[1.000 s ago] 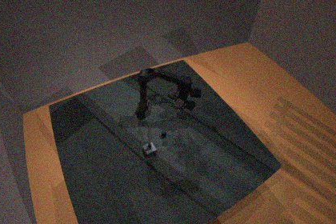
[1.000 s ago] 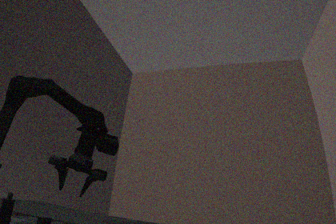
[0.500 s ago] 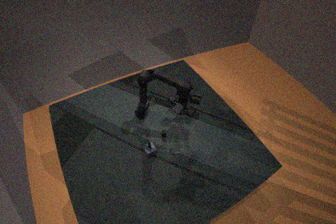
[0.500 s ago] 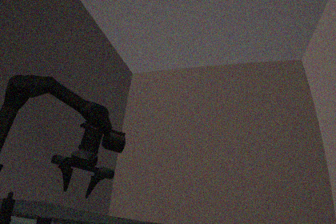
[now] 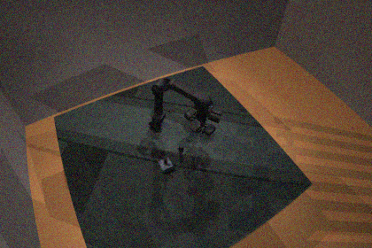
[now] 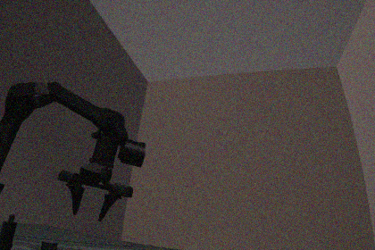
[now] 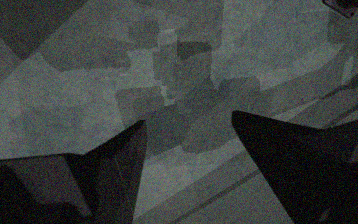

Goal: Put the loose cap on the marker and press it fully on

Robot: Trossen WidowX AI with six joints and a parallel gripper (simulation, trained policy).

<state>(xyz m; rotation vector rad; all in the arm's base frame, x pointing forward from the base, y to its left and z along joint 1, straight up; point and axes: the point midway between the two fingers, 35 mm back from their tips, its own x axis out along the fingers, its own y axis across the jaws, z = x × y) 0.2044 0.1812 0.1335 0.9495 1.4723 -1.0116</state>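
My gripper tip is now 12 cm to the left of the dark marker cap, 7 cm above it and 2 cm short of it.
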